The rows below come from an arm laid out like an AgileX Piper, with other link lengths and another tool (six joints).
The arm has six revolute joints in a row. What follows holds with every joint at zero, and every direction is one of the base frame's. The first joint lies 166.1 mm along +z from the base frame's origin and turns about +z. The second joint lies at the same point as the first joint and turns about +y. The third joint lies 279.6 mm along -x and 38.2 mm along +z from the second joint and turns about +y. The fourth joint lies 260.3 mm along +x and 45.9 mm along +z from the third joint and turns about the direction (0.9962, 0, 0.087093). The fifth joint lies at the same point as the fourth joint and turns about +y. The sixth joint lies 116.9 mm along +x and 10.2 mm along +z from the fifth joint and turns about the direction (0.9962, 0, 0.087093). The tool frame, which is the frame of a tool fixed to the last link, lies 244.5 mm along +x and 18 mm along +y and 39.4 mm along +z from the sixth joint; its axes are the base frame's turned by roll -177.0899, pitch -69.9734 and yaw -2.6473 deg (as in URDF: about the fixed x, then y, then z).
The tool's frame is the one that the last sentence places.
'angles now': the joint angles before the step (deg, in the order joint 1, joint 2, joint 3, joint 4, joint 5, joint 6). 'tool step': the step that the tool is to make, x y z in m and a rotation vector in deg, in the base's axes. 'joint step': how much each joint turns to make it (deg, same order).
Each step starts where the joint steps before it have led.
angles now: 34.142 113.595 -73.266 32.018 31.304 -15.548
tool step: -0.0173 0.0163 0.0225 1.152 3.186 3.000
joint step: 0.006 0.003 -5.491 -0.091 8.460 0.969
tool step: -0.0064 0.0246 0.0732 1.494 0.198 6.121
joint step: 0.055 0.000 -15.442 -3.034 15.836 2.924
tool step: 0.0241 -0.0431 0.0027 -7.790 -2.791 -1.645
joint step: -0.326 -0.058 -5.828 -11.144 6.137 6.771
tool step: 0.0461 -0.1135 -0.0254 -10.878 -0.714 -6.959
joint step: -6.930 -0.003 -0.027 -10.851 4.482 2.782
